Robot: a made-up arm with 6 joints.
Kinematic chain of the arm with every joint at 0, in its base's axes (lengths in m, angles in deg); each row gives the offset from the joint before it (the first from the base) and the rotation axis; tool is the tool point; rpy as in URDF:
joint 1: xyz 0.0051 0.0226 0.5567 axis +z
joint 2: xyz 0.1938 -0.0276 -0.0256 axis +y
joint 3: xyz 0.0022 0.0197 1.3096 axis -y
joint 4: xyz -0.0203 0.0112 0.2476 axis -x
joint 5: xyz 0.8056 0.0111 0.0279 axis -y
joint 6: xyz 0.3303 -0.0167 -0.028 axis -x
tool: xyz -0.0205 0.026 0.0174 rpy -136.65 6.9 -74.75
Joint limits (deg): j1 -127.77..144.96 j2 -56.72..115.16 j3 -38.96..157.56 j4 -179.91..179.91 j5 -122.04..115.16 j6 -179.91..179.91
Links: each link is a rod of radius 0.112 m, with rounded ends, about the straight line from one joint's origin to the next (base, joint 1, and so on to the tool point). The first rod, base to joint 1, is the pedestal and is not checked.
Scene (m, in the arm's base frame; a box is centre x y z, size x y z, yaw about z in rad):
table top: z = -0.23
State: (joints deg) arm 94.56 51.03 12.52 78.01 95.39 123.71
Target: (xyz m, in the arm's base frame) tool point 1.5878 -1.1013 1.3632
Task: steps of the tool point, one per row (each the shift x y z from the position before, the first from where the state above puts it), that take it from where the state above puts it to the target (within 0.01 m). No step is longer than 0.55 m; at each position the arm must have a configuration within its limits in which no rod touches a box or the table.
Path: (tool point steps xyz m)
1: 0.5010 0.0485 0.0275
2: 0.4949 -0.0735 0.0274
3: 0.4596 -0.1898 0.0270
4: 0.3974 -0.2933 0.0268
5: 0.3125 -0.3782 0.0267
6: 0.2106 -0.4393 0.0264
7: 0.0974 -0.4737 0.0260
8: -0.0197 -0.4796 0.0257
9: -0.1339 -0.4570 0.0255
10: -0.2385 -0.4079 0.0252

